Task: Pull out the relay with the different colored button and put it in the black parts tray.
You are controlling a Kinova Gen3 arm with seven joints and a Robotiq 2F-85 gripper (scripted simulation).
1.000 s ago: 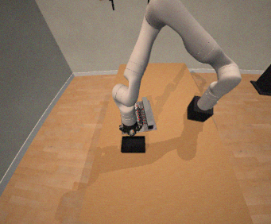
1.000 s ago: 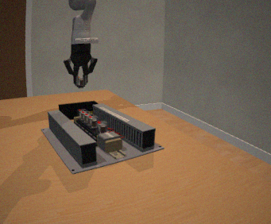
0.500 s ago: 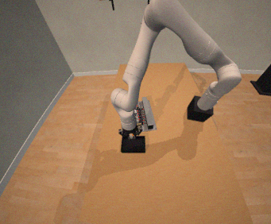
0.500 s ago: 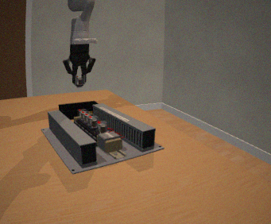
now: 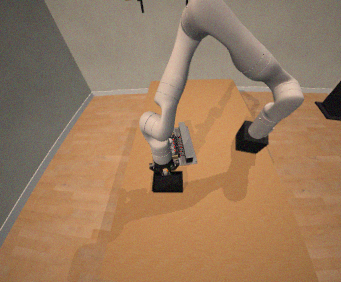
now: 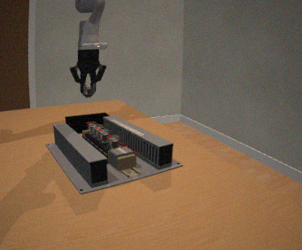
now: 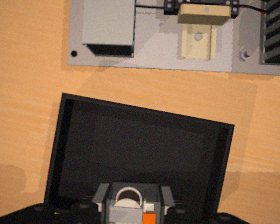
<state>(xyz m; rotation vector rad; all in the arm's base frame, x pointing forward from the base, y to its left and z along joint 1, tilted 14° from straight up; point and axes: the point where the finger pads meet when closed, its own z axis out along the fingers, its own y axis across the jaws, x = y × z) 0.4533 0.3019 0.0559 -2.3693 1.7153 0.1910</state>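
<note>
My hand is 10 mm above the relay. The rest, counted from my hand: black parts tray (120 mm below).
</note>
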